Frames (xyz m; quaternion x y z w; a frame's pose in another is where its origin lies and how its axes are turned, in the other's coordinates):
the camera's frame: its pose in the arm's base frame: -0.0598 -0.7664 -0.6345 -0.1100 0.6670 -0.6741 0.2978
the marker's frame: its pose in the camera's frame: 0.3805 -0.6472 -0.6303 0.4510 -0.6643 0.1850 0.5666
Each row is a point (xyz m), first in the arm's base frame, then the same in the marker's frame.
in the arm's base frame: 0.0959 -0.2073 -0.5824
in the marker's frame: -0.0697 1.0877 -0.1007
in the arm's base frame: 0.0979 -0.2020 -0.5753
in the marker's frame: -0.0702 1.0890 -0.0917
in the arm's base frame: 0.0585 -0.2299 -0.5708
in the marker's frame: -0.0596 1.0441 -0.1067
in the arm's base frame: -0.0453 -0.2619 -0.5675
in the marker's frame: -0.0696 0.9390 -0.1325
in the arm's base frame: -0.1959 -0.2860 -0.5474
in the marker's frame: -0.0957 0.7879 -0.1453
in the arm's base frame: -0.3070 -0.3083 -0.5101
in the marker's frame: -0.1013 0.6690 -0.1380
